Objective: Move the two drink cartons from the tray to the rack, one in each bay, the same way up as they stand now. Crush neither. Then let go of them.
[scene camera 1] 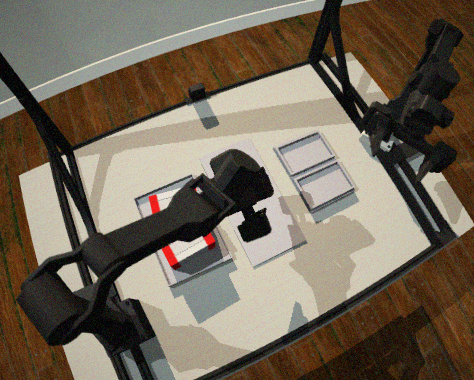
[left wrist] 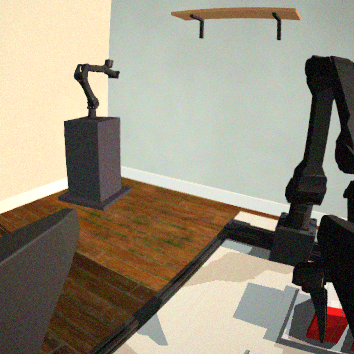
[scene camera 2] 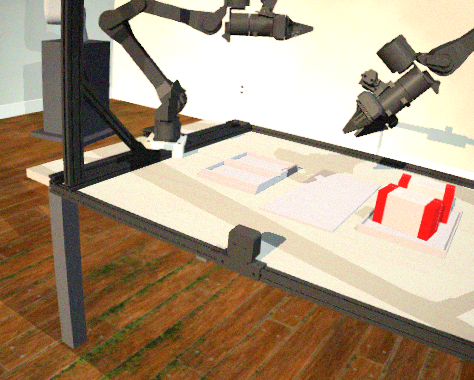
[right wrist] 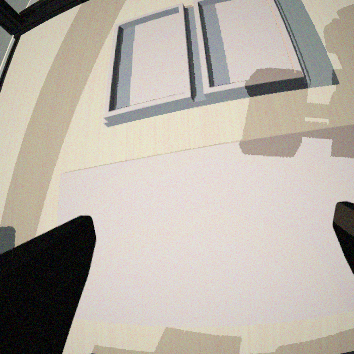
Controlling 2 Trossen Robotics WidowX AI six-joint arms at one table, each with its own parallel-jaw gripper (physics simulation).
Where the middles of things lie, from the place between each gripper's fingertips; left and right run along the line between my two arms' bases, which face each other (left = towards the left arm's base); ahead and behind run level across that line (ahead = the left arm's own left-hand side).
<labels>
Right now my left hand is 200 mm past the pale grey mat [scene camera 2: 325, 200], 130 mm to the left of it and 360 mm above it.
My right hand is 30 mm past the pale grey mat, 20 mm to the right of it and 140 mm above it.
</labels>
